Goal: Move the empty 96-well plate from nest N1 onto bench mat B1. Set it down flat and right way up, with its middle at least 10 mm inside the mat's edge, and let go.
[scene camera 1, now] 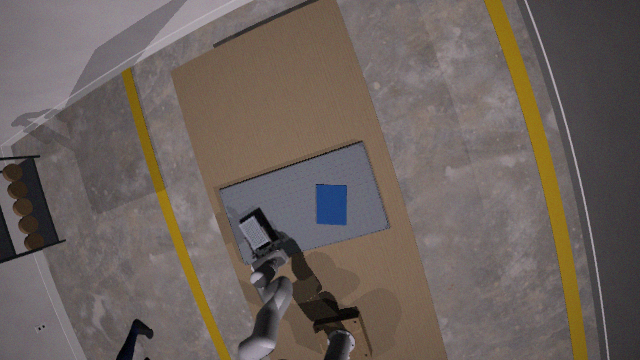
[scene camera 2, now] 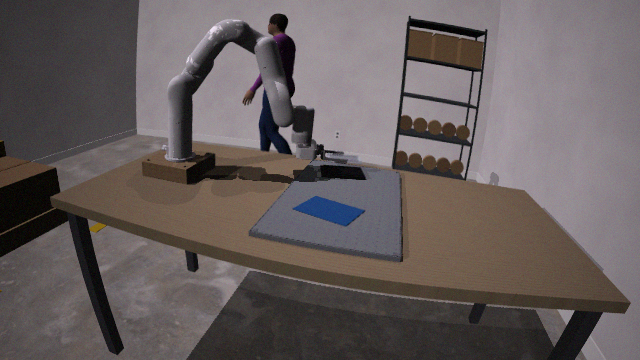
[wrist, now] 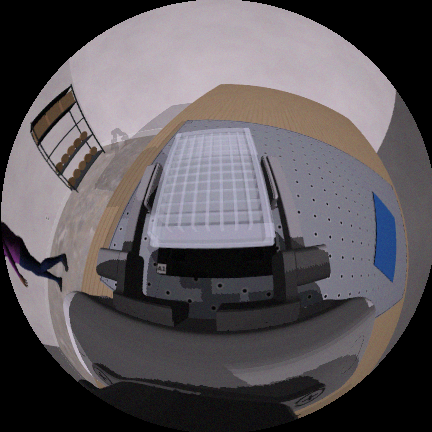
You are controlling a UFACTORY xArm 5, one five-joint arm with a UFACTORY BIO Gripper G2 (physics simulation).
One and the same spot on a blue bench mat B1: (scene camera 2: 332, 211) is (scene camera 1: 332, 202).
